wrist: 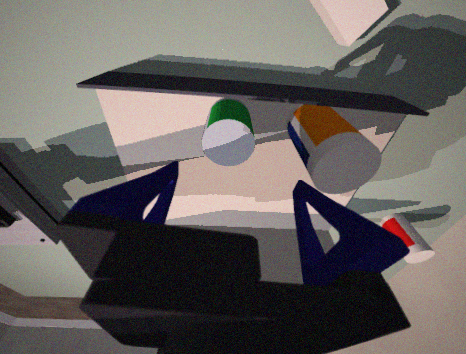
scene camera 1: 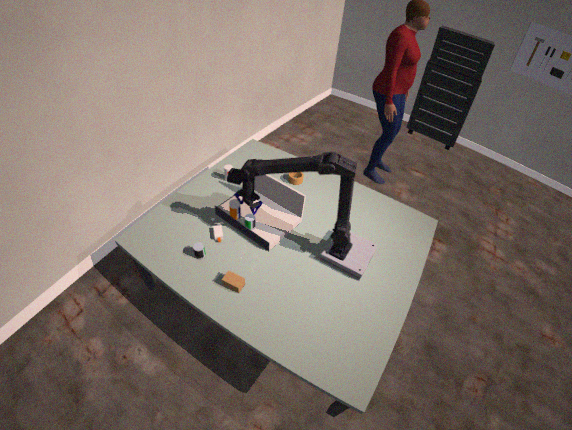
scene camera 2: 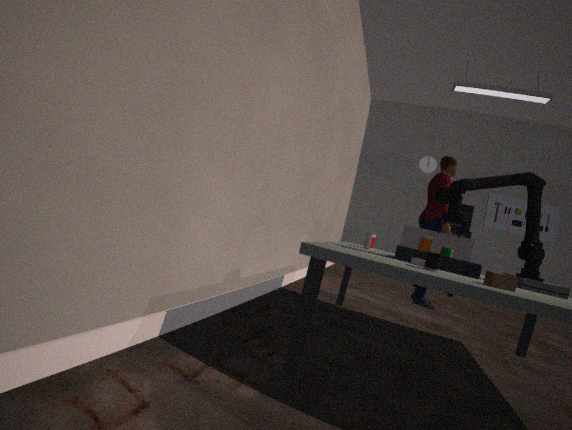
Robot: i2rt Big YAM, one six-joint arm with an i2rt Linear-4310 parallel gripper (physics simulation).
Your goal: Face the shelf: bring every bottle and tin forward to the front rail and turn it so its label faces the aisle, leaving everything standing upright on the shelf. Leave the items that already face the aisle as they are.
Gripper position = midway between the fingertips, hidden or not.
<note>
My gripper point(wrist: 238, 177) is open and holds nothing. Also in view: a white bottle with orange cap point(wrist: 345, 29). Further things: a shelf point(scene camera 1: 282, 210).
The shelf is seen too in the wrist view point(wrist: 154, 120) and in scene camera 2 point(scene camera 2: 459, 263).
</note>
